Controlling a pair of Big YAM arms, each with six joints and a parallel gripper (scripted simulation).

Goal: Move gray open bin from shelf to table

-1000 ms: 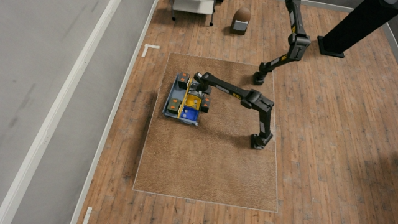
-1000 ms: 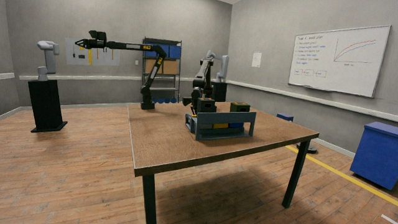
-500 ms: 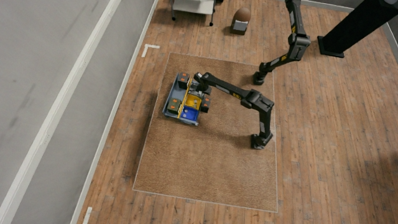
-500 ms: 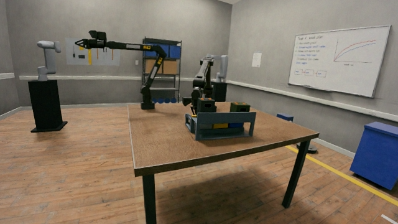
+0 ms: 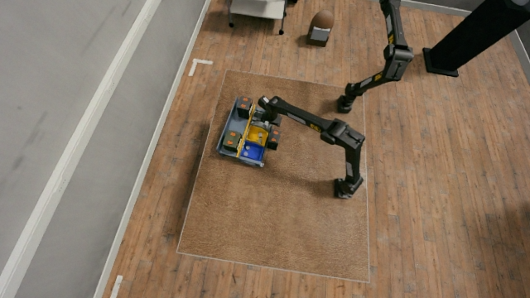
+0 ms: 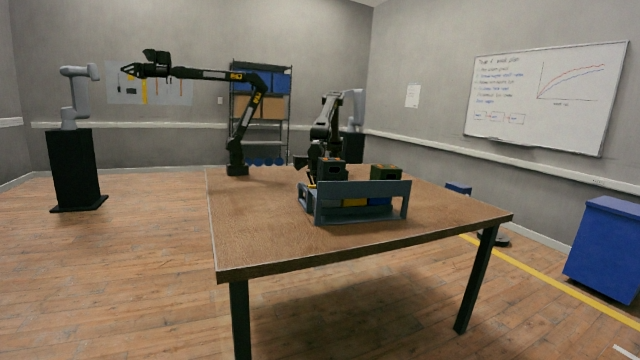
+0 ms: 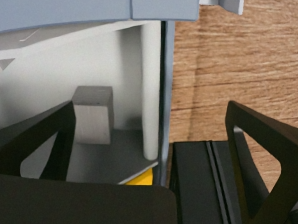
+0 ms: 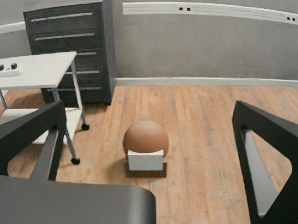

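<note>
Now: the gray open bin 80 mm ahead of my left hand, 10 mm to the right of it and 10 mm below it. Also, from my left hand: blue-gray shelf: 120 mm ahead, 100 mm to the left, 10 mm above; yellow bin: 100 mm to the left, 100 mm ahead, 10 mm below; blue bin: 210 mm to the left, 110 mm ahead, 10 mm below.
</note>
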